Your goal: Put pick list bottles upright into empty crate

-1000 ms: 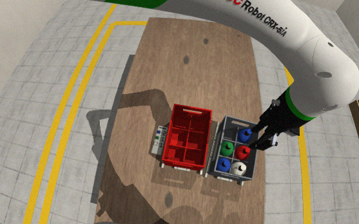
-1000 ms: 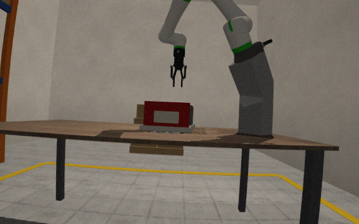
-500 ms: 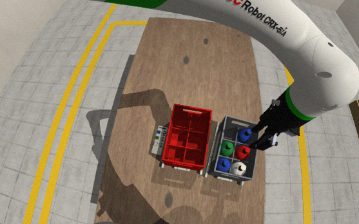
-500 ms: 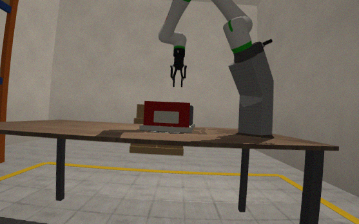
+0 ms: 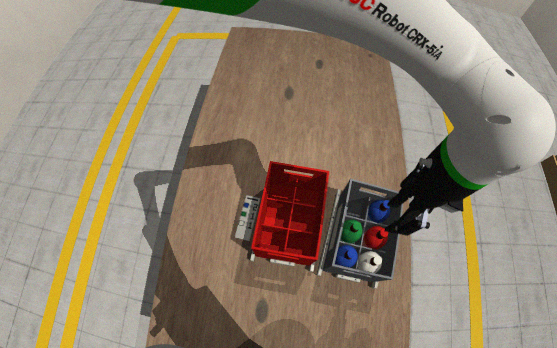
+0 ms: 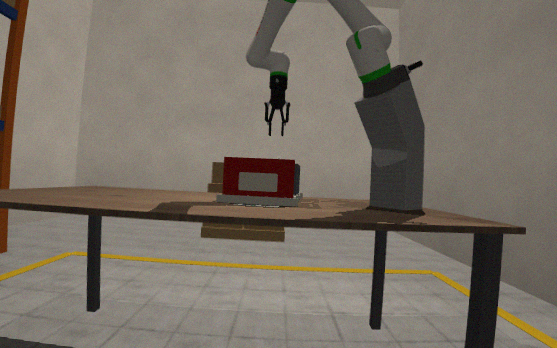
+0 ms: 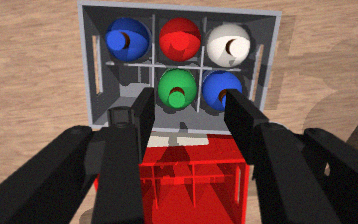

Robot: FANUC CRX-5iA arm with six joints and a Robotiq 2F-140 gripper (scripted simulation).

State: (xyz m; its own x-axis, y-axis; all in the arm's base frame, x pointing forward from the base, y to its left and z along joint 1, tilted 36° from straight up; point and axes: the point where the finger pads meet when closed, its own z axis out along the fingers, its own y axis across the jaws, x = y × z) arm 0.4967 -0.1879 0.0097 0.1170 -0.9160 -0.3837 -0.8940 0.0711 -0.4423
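The white-label bottle is 7 cm behind my hand, 5 cm to the right of it and 26 cm below it. Also, from my hand: grey crate: 1 cm ahead, 27 cm below; then green-label bottle: 1 cm ahead, 4 cm to the left, 26 cm below; then red-label bottle: 1 cm ahead, 4 cm to the right, 26 cm below.
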